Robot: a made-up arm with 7 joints. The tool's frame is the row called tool.
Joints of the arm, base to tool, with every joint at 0 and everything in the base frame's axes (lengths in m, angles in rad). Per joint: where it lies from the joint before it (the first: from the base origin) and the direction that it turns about. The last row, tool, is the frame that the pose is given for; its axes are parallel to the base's.
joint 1: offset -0.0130 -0.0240 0.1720 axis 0 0.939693 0.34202
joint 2: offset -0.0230 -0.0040 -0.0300 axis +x
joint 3: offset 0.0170 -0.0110 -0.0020 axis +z
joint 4: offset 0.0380 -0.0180 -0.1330 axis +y
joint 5: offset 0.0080 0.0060 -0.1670 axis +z
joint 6: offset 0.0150 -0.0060 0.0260 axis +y
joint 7: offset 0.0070 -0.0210 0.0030 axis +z
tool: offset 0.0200 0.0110 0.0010
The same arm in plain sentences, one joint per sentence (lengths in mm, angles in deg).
The arm has seven revolute joints in a row. What follows holds with every joint at zero, and every direction is one of the base frame's.
Joint 1 sits 13 mm along -x and 24 mm along -y and 172 mm along +z from the base frame's origin and rotates about the direction (0, 0.9397, 0.342).
Joint 2 sits 23 mm along -x and 4 mm along -y and 30 mm along -z from joint 1 and rotates about +x.
Joint 3 sits 17 mm along +x and 11 mm along -y and 2 mm along -z from joint 2 and rotates about +z.
Joint 4 sits 38 mm along +x and 18 mm along -y and 133 mm along -z from joint 3 and rotates about +y.
Joint 5 sits 8 mm along +x and 6 mm along +y and 167 mm along -z from joint 4 and rotates about +z.
Joint 6 sits 15 mm along +x and 6 mm along -y and 26 mm along +z from joint 5 and rotates about +y.
Joint 7 sits 7 mm along +x and 21 mm along -y and 3 mm along +z from joint 6 and rotates about +z.
The tool frame, which is the frame that the pose is given for, sits 20 mm along +x and 11 mm along +y and 1 mm along +z from joint 7; its axes are parallel to the base frame's.

